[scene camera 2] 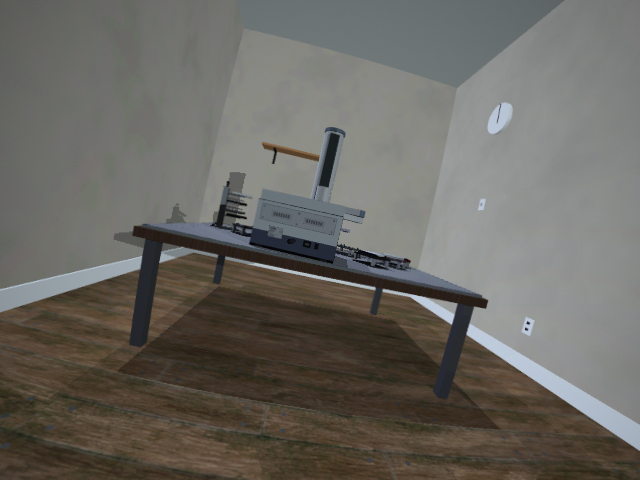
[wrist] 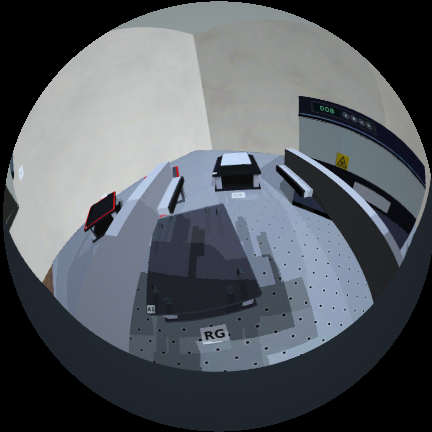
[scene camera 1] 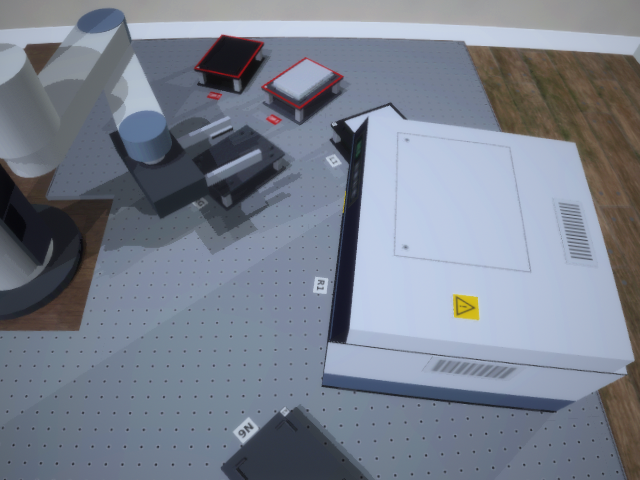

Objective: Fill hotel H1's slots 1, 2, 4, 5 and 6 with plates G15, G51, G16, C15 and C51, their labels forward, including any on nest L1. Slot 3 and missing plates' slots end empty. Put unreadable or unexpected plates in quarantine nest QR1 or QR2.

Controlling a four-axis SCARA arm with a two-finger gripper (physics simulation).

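Seen in the pictures: gripper, fingertip midpoint: (scene camera 2: 343,230) (wrist: 229,161) (scene camera 1: 244,137); arm's base, link origin: (scene camera 1: 19,261).
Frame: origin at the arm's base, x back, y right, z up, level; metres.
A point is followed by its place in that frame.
My gripper (scene camera 1: 245,142) @(x -0.447, y -0.154, z 0.162 m) (wrist: 229,161) @(x -0.447, y -0.154, z 0.162 m) is open and empty, its two fingers wide apart above the dark nest marked RG (scene camera 1: 238,169) (wrist: 200,255) @(x -0.413, y -0.183, z 0.063 m), which bears no plate. Nest L1 (scene camera 1: 337,133) @(x -0.630, y -0.273, z 0.060 m) (wrist: 216,169) @(x -0.647, y -0.307, z 0.063 m) holds a pale plate (scene camera 1: 361,119) @(x -0.682, y -0.299, z 0.077 m) (wrist: 236,159) @(x -0.699, y -0.272, z 0.077 m); its plate label is not readable. One red-rimmed quarantine nest (scene camera 1: 231,55) @(x -0.381, y -0.561, z 0.063 m) (wrist: 101,210) @(x -0.374, y -0.525, z 0.063 m) is empty. The other red-rimmed nest (scene camera 1: 280,98) @(x -0.506, y -0.391, z 0.060 m) holds a pale plate (scene camera 1: 305,78) @(x -0.565, y -0.443, z 0.077 m). A slotted tower (scene camera 2: 223,206) @(x -0.416, y 0.594, z 0.143 m), apparently hotel H1, stands at the left in scene camera 2, with thin layers whose labels are too small to read.
A large white instrument (scene camera 1: 465,206) @(x -0.768, y 0.083, z 0.256 m) (scene camera 2: 302,222) @(x -0.979, y 0.113, z 0.152 m) (wrist: 335,135) @(x -0.622, y -0.034, z 0.188 m) stands beside L1, with the R1 label (scene camera 1: 320,285) @(x -0.579, y 0.069, z 0.013 m) at its front. A dark flat nest (scene camera 1: 305,449) @(x -0.544, y 0.352, z 0.063 m) lies near the front of scene camera 1. The arm's column (scene camera 2: 329,165) @(x -0.076, y -0.008, z 0.609 m) rises behind the instrument in scene camera 2.
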